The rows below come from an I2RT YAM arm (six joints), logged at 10 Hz.
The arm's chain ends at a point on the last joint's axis. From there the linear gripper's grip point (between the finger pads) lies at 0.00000 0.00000 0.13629 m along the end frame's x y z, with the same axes.
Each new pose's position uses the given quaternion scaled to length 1; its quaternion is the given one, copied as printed.
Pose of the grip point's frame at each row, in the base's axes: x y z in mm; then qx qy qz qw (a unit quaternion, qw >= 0):
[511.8, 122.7, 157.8, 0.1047, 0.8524, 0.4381, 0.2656]
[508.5, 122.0, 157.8, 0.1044, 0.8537, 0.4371, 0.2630]
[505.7, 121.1, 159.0, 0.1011, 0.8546, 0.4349, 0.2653]
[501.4, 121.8, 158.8, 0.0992, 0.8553, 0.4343, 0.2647]
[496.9, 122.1, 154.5, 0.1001, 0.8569, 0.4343, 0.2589]
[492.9, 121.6, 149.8, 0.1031, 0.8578, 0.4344, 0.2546]
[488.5, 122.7, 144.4, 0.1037, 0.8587, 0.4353, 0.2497]
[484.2, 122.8, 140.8, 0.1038, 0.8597, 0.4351, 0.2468]
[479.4, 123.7, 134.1, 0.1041, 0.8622, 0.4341, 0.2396]
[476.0, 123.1, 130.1, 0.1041, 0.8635, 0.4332, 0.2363]
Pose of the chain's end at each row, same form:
[437.6, 28.5, 222.5, 0.1047, 0.8524, 0.4381, 0.2656]
[434.9, 27.8, 223.2, 0.1044, 0.8537, 0.4371, 0.2630]
[431.9, 27.1, 224.6, 0.1011, 0.8546, 0.4349, 0.2653]
[427.9, 27.7, 224.6, 0.0992, 0.8553, 0.4343, 0.2647]
[424.6, 27.7, 221.1, 0.1001, 0.8569, 0.4343, 0.2589]
[421.2, 27.2, 217.0, 0.1031, 0.8578, 0.4344, 0.2546]
[417.7, 27.9, 212.0, 0.1037, 0.8587, 0.4353, 0.2497]
[414.1, 27.8, 208.9, 0.1038, 0.8597, 0.4351, 0.2468]
[410.8, 28.5, 203.4, 0.1041, 0.8622, 0.4341, 0.2396]
[408.1, 27.8, 200.0, 0.1041, 0.8635, 0.4332, 0.2363]

